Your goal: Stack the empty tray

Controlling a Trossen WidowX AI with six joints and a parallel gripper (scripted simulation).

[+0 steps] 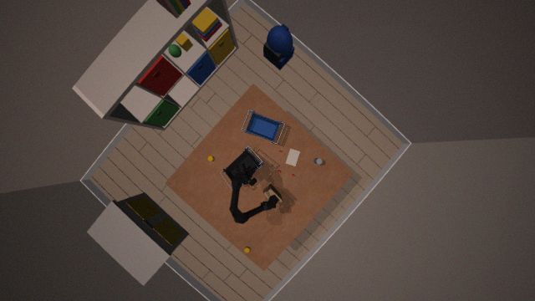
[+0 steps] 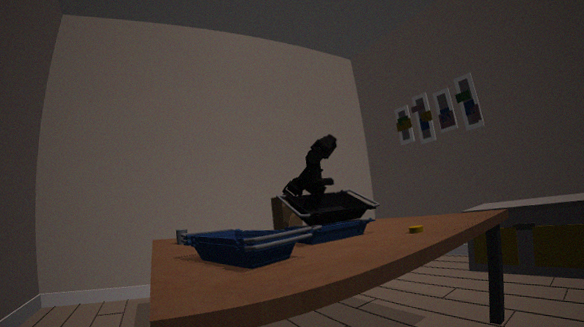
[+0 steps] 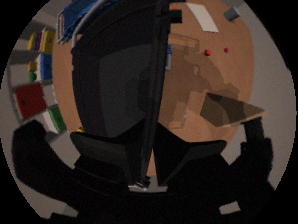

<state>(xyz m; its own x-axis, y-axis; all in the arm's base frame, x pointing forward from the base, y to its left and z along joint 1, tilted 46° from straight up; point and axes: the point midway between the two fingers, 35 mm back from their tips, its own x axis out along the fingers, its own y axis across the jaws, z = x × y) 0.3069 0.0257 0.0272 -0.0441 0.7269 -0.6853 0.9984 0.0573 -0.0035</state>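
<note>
Now: gripper tip 80 mm short of the tray and 10 mm to the right of it. The rest, counted from my gripper tip: white sheet: 170 mm behind, 400 mm to the right, 130 mm below; then grey cylinder: 350 mm behind, 550 mm to the right, 100 mm below.
</note>
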